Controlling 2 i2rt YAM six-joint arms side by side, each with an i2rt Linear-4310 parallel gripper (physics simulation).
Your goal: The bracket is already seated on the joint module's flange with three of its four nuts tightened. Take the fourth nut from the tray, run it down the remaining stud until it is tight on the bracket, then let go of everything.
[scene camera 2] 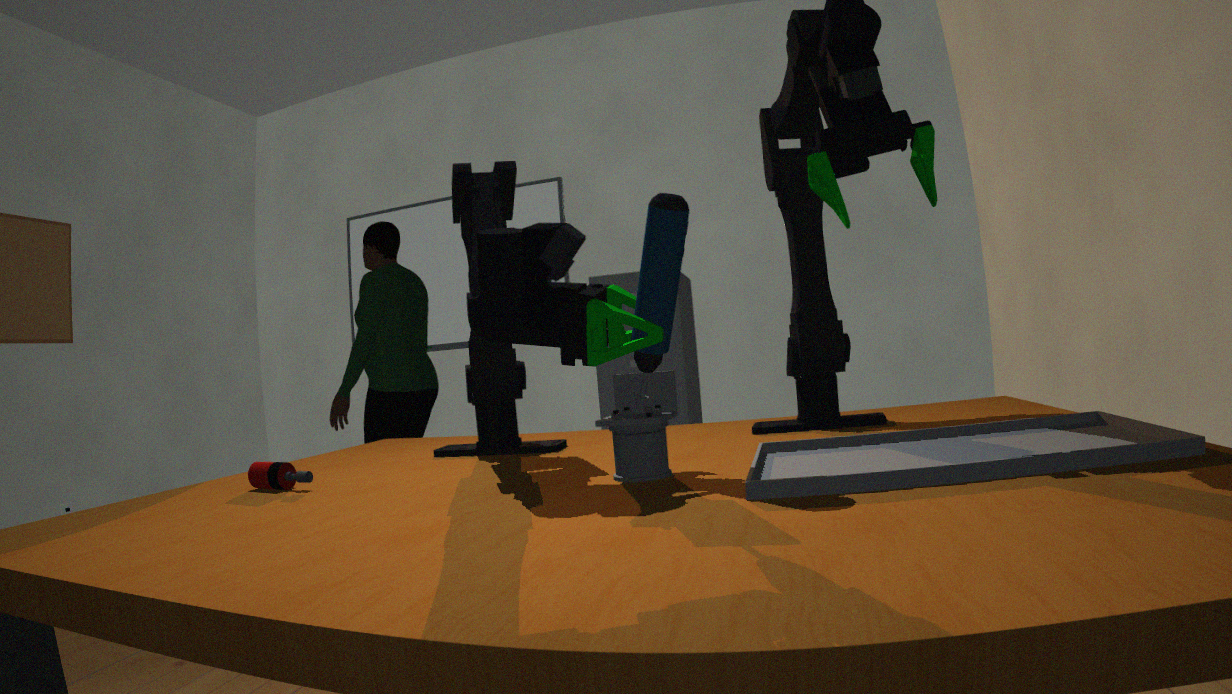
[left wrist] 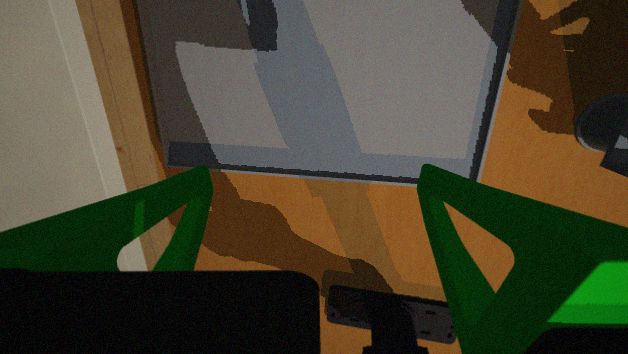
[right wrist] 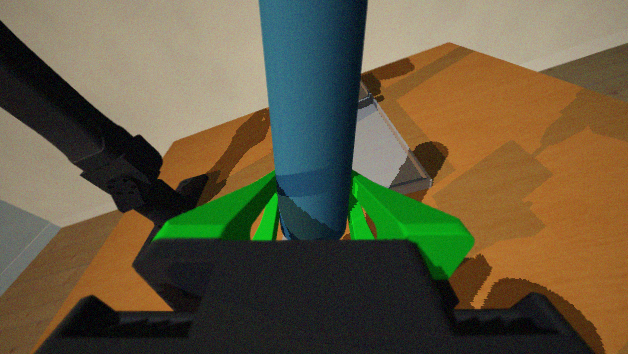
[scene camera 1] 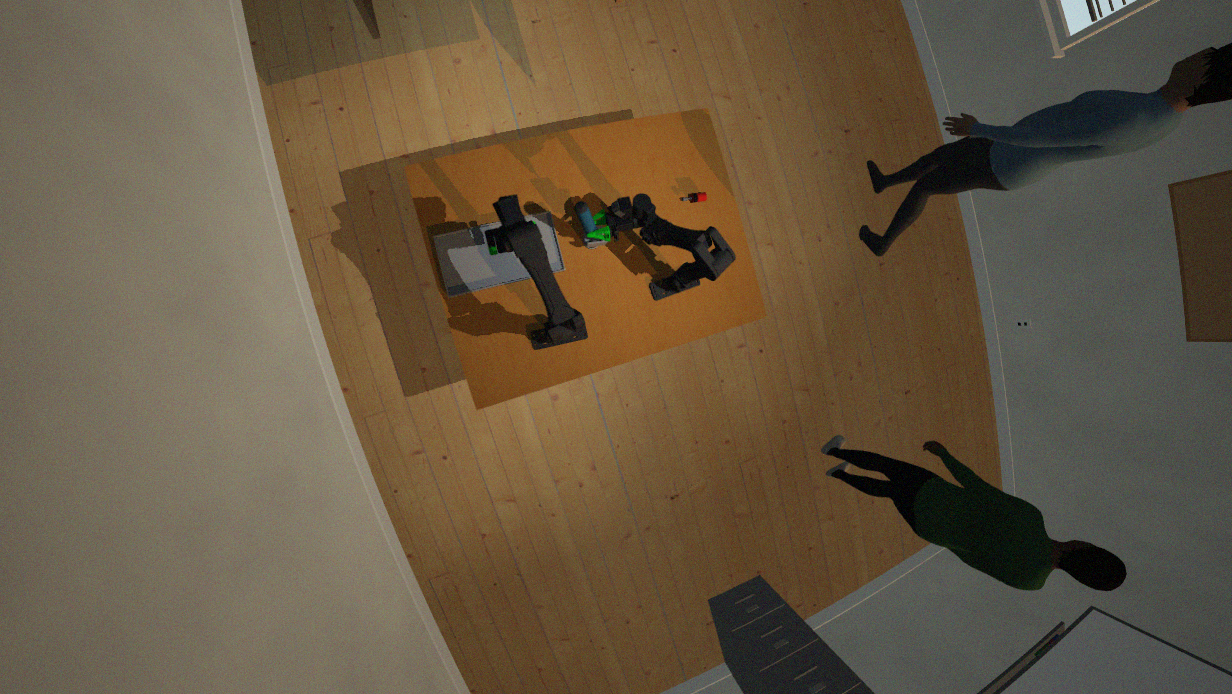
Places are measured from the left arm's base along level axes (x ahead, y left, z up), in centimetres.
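Where they show: left gripper, fingertip midpoint: (scene camera 2: pixel 892 215) (left wrist: pixel 314 176); right gripper, fingertip midpoint: (scene camera 2: pixel 667 328) (right wrist: pixel 313 176) (scene camera 1: pixel 585 229); left arm's base, link origin: (scene camera 2: pixel 819 426) (left wrist: pixel 390 311) (right wrist: pixel 178 215); right arm's base, link origin: (scene camera 2: pixel 499 451) (scene camera 1: pixel 674 284).
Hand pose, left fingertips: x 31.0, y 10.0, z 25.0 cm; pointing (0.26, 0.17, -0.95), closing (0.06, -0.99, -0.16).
Note:
Each offset is from my left fingertips to the top centre of the thing. "spot": to the spot under its first point.
The grey joint module @[dz -17.6, dx +0.5, dy -28.8 cm] (scene camera 2: pixel 640 455) stands upright on the table, with the bracket @[spot: dz -15.5, dx -0.7, dy -28.1 cm] (scene camera 2: pixel 644 387) on its flange and small dark nuts around it. My right gripper (scene camera 2: pixel 648 331) (right wrist: pixel 313 176) is shut on a blue cylindrical tool (scene camera 1: pixel 585 217) (scene camera 2: pixel 663 267) (right wrist: pixel 315 100), slightly tilted, its dark lower end just above the bracket. My left gripper (scene camera 2: pixel 892 215) (left wrist: pixel 314 176) is open and empty, high above the near edge of the grey tray @[dz -23.4, dx +1.6, dy +4.4 cm] (scene camera 1: pixel 506 282) (scene camera 2: pixel 862 487) (left wrist: pixel 410 100) (right wrist: pixel 377 145). I cannot make out a loose nut in the tray or the fourth stud.
A red and black tool @[dz -21.6, dx +10.6, dy -71.9 cm] (scene camera 1: pixel 700 197) (scene camera 2: pixel 271 475) with a grey tip lies on the table, far from the tray. A dark shape (left wrist: pixel 264 25), perhaps a shadow, shows in the tray in the left wrist view. Two people (scene camera 1: pixel 991 525) (scene camera 1: pixel 1069 129) are beyond the table.

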